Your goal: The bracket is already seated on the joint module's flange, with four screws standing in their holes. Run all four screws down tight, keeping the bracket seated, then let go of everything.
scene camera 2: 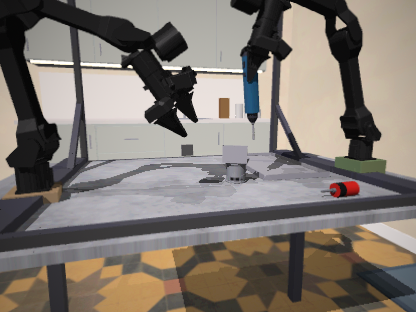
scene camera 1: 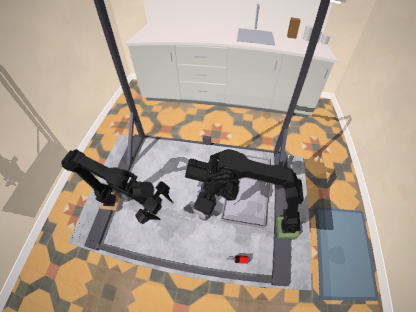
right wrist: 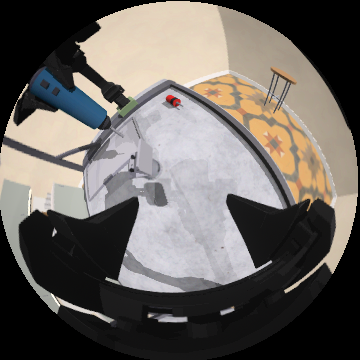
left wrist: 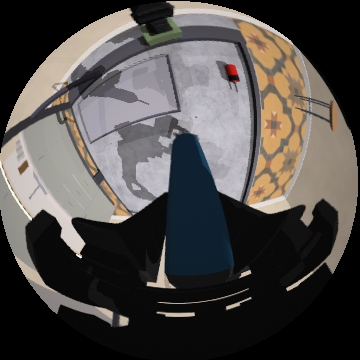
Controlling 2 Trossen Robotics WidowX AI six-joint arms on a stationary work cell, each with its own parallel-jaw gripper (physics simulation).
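Places are measured from the left arm's base along level axes (x ahead, y left, z up), in metres.
Pixels of known places: left gripper, fingertip midpoint: (scene camera 2: 247, 82) (scene camera 1: 206, 193) (right wrist: 63, 99) (left wrist: 190, 195); right gripper, fingertip midpoint: (scene camera 2: 191, 129) (scene camera 1: 166, 210) (right wrist: 183, 200); left arm's base at its link origin: (scene camera 2: 359, 158) (scene camera 1: 288, 226) (right wrist: 123, 103); right arm's base at its link origin: (scene camera 2: 35, 189) (scene camera 1: 109, 200).
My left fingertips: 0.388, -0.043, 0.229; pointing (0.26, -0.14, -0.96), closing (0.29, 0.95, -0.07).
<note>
For each thing: its middle in the pictures, then the offset to it from my left fingertips, as dx, dy, dz.
- pale grey bracket at the middle of its body: (right wrist: 134, 160) (left wrist: 181, 144) (scene camera 2: 236, 153) +0.018, -0.022, -0.202
- grey joint module at the middle of its body: (right wrist: 146, 166) (scene camera 2: 236, 170) +0.018, -0.022, -0.252
- blue screwdriver at the middle of its body: (left wrist: 188, 161) (right wrist: 82, 108) (scene camera 2: 251, 97) -0.013, +0.002, -0.041
- black tool at the middle of its body: (scene camera 2: 337, 189) (left wrist: 233, 78) (right wrist: 175, 101) (scene camera 1: 237, 259) -0.148, +0.194, -0.267
- shallow grey tray at the middle of its body: (scene camera 2: 268, 163) (left wrist: 115, 101) (right wrist: 105, 159) (scene camera 1: 247, 187) -0.202, -0.188, -0.276
A pale grey bracket (scene camera 2: 235, 153) (right wrist: 145, 156) sits on the grey joint module (scene camera 2: 235, 173) (right wrist: 156, 167), which stands on the table. Two dark screw heads show at the bracket in the right wrist view; the other screws are hidden, and screw depth cannot be told. My left gripper (scene camera 2: 252, 71) (left wrist: 190, 195) is shut on the blue screwdriver (scene camera 2: 251, 95) (left wrist: 195, 215) (right wrist: 75, 102). The driver is nearly upright, its bit above the bracket and apart from it. My right gripper (scene camera 1: 165, 210) (scene camera 2: 190, 128) (right wrist: 183, 200) is open and empty, above the table, left of the bracket in scene camera 2.
A red and black tool (scene camera 1: 242, 259) (scene camera 2: 346, 189) (left wrist: 231, 72) (right wrist: 172, 100) lies near the table's front edge. A shallow grey tray (scene camera 1: 244, 223) (left wrist: 178, 97) lies on the table beside the bracket. Dark frame posts (scene camera 1: 116, 60) (scene camera 1: 305, 65) rise at the table's sides.
</note>
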